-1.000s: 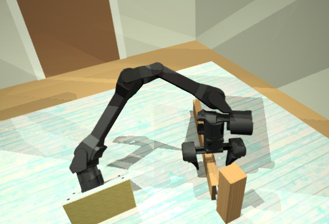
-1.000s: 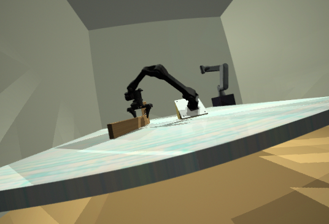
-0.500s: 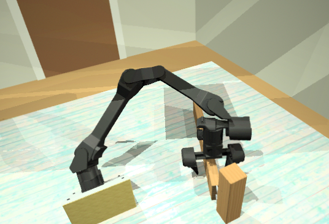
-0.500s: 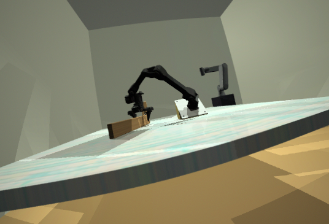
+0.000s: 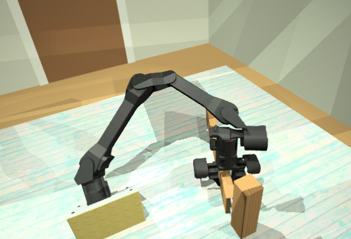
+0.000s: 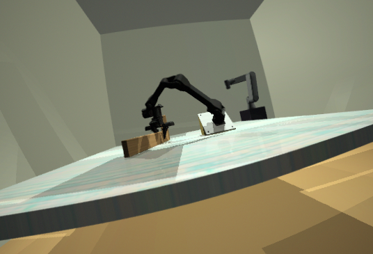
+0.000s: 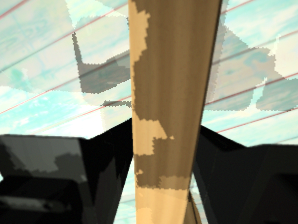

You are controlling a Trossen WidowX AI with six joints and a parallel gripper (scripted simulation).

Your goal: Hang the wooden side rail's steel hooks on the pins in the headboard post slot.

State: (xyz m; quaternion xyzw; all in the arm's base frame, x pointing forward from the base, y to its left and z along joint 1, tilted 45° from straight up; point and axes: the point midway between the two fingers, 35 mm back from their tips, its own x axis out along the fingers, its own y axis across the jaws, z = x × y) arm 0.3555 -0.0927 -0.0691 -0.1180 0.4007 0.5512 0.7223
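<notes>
Now: gripper tip 40 mm past the headboard post, 130 mm to the left of it and 70 mm below it.
</notes>
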